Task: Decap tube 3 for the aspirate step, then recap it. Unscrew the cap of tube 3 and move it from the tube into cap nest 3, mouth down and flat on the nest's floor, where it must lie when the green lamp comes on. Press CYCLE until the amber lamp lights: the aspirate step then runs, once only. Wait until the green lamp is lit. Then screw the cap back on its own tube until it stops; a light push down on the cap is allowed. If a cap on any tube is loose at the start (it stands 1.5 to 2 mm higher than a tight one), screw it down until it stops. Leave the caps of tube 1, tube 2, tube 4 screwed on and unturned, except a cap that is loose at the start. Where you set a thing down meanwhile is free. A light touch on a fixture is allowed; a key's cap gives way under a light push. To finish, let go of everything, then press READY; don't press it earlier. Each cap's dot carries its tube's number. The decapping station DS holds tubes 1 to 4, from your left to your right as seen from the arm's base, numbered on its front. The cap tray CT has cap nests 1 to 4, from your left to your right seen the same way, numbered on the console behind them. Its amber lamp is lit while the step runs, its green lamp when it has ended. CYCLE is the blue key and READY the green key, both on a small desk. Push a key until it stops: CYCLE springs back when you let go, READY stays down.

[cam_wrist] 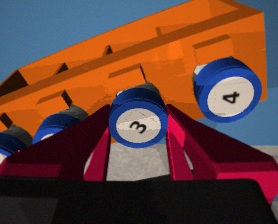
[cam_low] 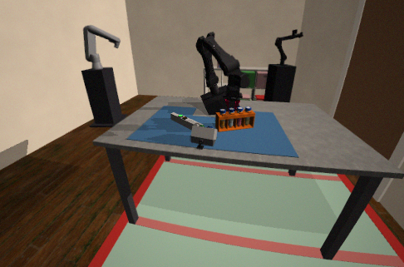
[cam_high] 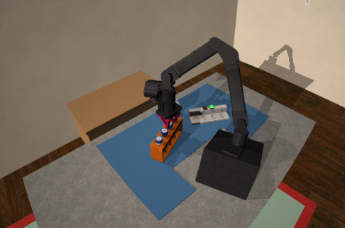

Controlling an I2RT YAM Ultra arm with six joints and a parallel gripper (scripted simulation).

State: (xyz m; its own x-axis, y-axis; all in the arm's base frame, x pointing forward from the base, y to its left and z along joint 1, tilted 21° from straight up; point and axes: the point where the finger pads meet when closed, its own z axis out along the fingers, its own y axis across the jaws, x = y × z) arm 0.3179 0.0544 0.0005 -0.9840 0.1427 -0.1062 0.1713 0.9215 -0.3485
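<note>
Right now my hand is right at the blue cap. Also, from my hand: grey key desk 11 cm ahead, 16 cm to the right, 6 cm below; then green ready key 9 cm ahead, 17 cm to the right, 5 cm below; then blue cycle key 10 cm ahead, 13 cm to the right, 5 cm below.
</note>
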